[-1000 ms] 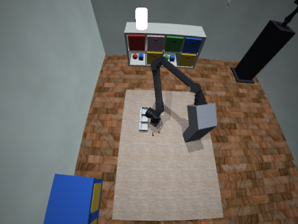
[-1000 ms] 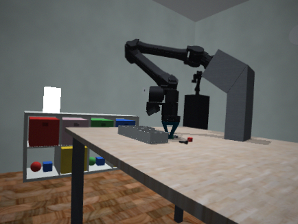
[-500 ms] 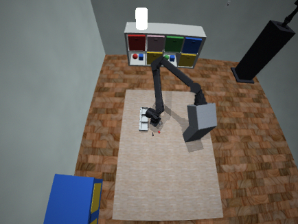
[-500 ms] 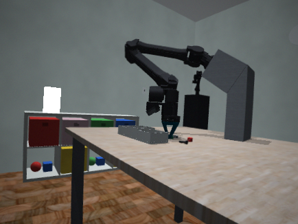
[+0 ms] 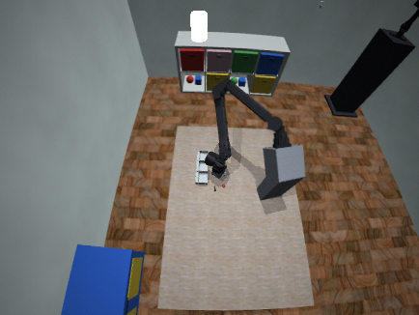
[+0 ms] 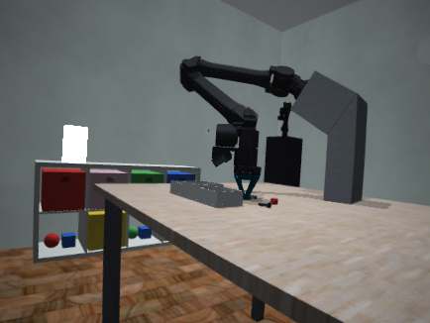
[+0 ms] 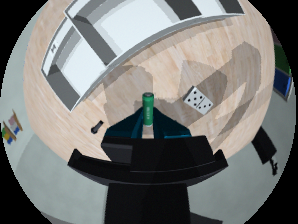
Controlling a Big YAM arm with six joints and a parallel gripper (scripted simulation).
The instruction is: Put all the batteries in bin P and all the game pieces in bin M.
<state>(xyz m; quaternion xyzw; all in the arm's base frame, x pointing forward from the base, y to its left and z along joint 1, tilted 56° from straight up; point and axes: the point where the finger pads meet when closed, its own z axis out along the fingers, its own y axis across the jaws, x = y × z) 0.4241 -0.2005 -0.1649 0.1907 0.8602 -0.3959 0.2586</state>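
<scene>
My hand is 7 cm to the left of the white piece, 3 cm past it and 1 cm above it. Also, from my hand: green piece right at my hand; then black object 11 cm to the left, 2 cm ahead; then red game piece 8 cm to the left, 4 cm behind.
</scene>
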